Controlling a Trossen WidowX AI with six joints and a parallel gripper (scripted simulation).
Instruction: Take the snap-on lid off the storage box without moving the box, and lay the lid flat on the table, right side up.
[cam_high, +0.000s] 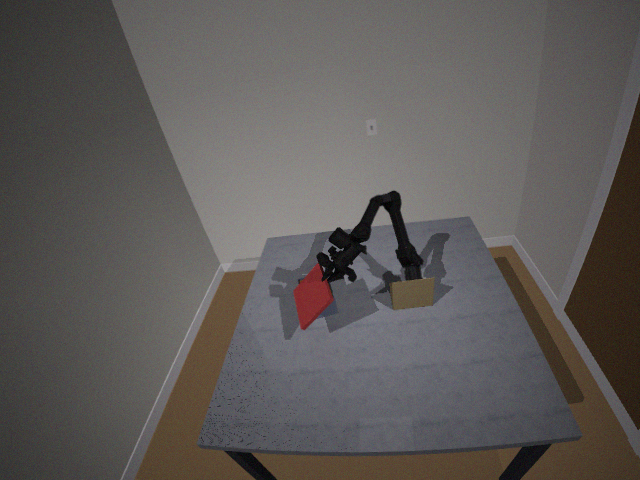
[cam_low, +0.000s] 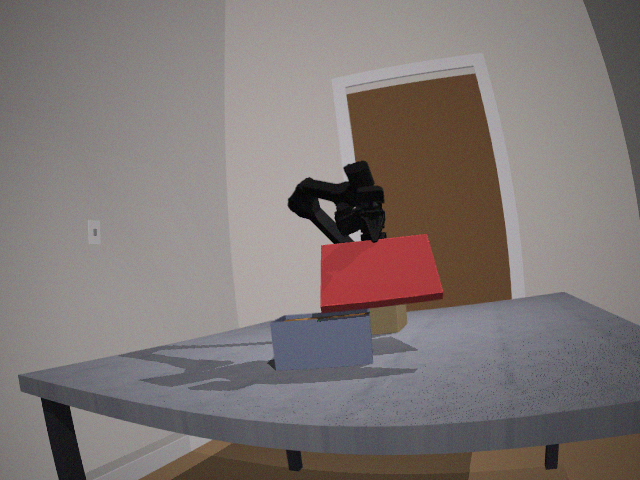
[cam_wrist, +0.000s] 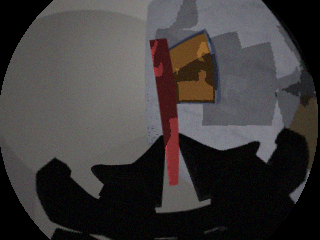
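Now: the red lid 6 cm ahead of my gripper tip, 2 cm to the left of it and 5 cm below it. The rest, counted from my gripper tip: storage box (7 cm ahead, 11 cm to the right, 18 cm below).
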